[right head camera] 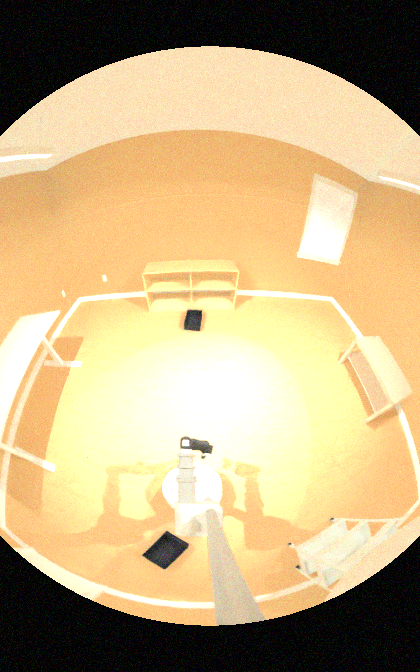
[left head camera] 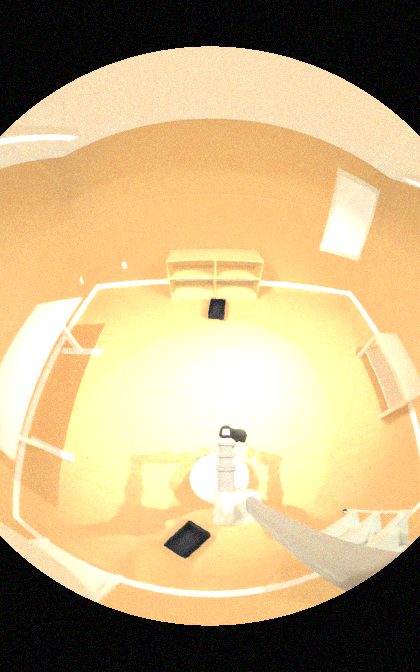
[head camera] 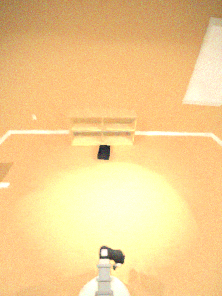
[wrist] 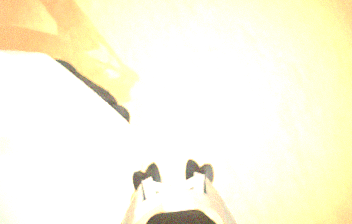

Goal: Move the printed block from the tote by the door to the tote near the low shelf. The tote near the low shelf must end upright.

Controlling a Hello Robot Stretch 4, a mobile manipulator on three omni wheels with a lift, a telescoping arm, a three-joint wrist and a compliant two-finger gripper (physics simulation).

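Places are measured from the robot's base along level axes (x back, y right, z up), in centimetres.
Where they show: gripper, fingertip midpoint: [wrist: 172, 173].
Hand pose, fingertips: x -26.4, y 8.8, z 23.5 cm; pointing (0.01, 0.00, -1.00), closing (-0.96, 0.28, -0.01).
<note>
After its pixels a point has its place.
My gripper [wrist: 172, 171] {z 23.5, x -26.4, y 8.8 cm} [head camera: 115, 265] {z 23.5, x -26.4, y 8.8 cm} [left head camera: 239, 435] [right head camera: 202, 446] hangs low over the brightly lit floor in front of my base. Its fingers stand a little apart, shut on the printed block, which is mostly lost in the glare in the wrist view. The dark tote near the low shelf [head camera: 104, 152] {z -2.3, x -190.9, y -0.2 cm} [left head camera: 216, 308] [right head camera: 193, 320] stands upright on the floor far ahead, just before the low shelf [head camera: 101, 113] {z 58.3, x -226.7, y -6.3 cm} [left head camera: 215, 255] [right head camera: 190, 266]. The other dark tote [left head camera: 187, 539] [right head camera: 165, 549] lies behind my base to the left.
A white panel [head camera: 206, 66] {z 142.1, x -255.5, y 176.7 cm} [left head camera: 350, 215] hangs on the far wall to the right. A table [left head camera: 400, 360] [right head camera: 385, 365] stands by the right wall. A white cart [left head camera: 370, 525] [right head camera: 330, 550] is behind to the right. My white base [wrist: 43, 114] {z 18.7, x -11.2, y -5.3 cm} fills the wrist view's left.
</note>
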